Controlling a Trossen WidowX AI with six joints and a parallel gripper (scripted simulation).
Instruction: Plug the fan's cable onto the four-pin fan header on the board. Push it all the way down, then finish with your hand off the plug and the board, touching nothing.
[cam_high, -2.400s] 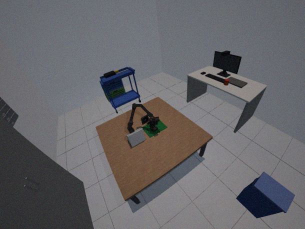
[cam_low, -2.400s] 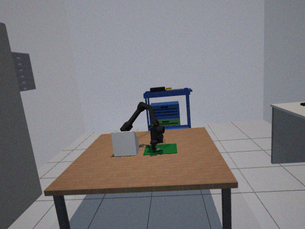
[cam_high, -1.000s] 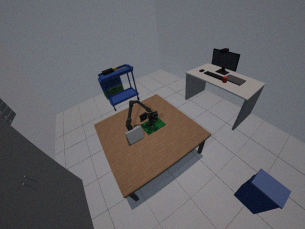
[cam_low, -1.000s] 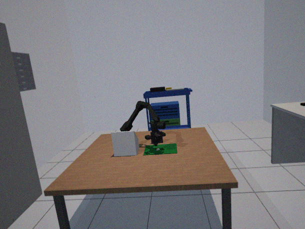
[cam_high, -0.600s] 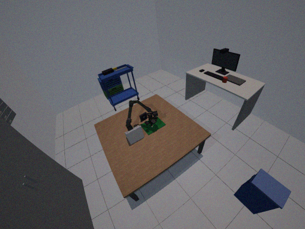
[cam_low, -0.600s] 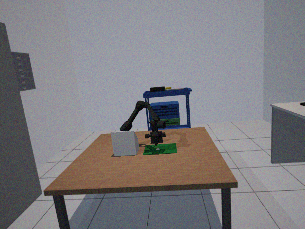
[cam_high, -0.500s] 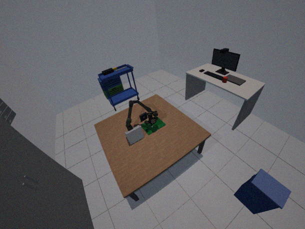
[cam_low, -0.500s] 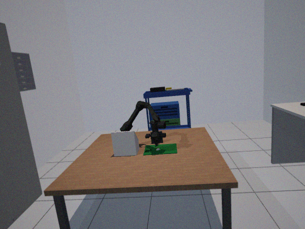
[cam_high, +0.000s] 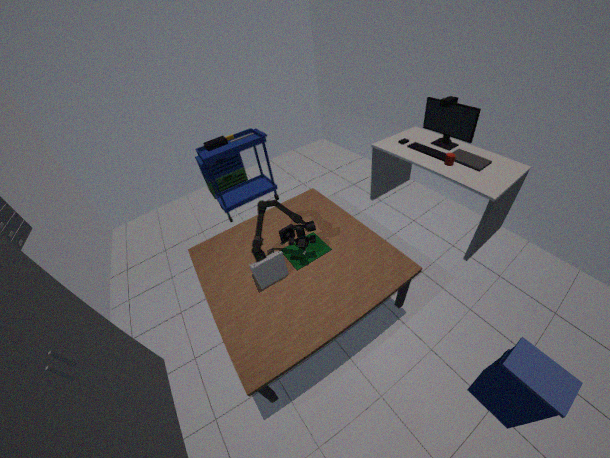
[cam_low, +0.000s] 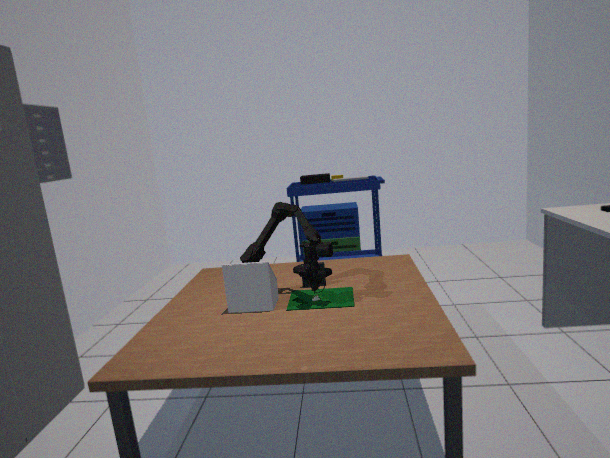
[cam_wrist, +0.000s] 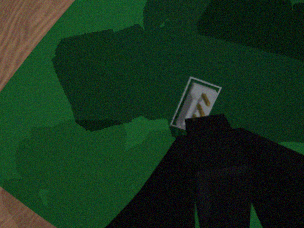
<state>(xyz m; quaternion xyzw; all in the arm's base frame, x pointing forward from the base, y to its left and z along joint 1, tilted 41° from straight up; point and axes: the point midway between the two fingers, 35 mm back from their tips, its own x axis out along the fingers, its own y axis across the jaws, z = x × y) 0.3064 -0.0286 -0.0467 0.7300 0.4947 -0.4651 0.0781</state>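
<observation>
The fan plug lies 1 cm to the left of my gripper tip, 1 cm ahead of it and 1 cm above it. Also, from my gripper tip: green board 8 cm below, 3 cm to the left, 3 cm ahead; black fan 21 cm to the left; four-pin fan header 6 cm below, 1 cm to the left.
</observation>
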